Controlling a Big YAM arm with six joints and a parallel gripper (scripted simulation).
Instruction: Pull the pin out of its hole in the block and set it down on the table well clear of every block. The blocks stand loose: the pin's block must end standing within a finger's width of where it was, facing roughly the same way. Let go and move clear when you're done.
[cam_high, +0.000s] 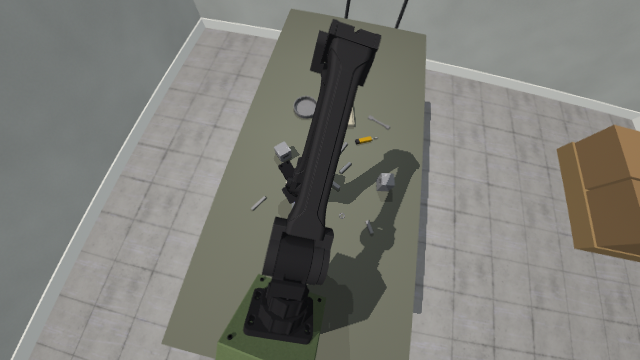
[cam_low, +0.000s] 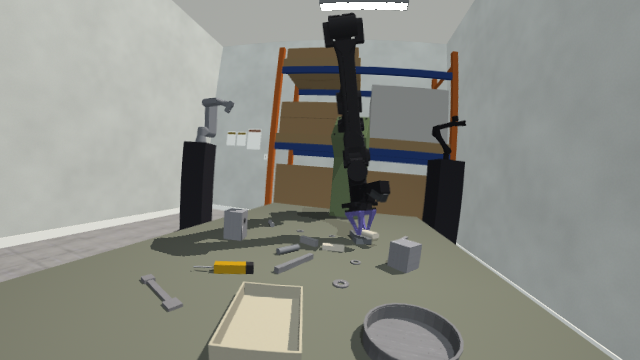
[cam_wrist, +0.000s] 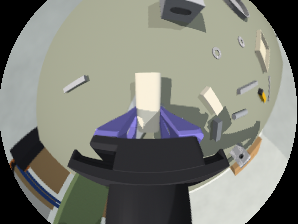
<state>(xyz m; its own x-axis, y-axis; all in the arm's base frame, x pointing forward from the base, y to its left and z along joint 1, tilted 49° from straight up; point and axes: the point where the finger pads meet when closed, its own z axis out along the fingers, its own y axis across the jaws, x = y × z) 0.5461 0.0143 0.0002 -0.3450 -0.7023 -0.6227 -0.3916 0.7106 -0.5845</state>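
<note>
Now: hand 9 cm to the left of the cream piece, 8 cm short of it and 3 cm above it. From my hand the other things lie so: cream tray: 41 cm ahead, 21 cm to the right, 3 cm below; round grey dish: 44 cm ahead, 2 cm to the right, 2 cm below; cream pin: 1 cm to the left, 1 cm ahead.
</note>
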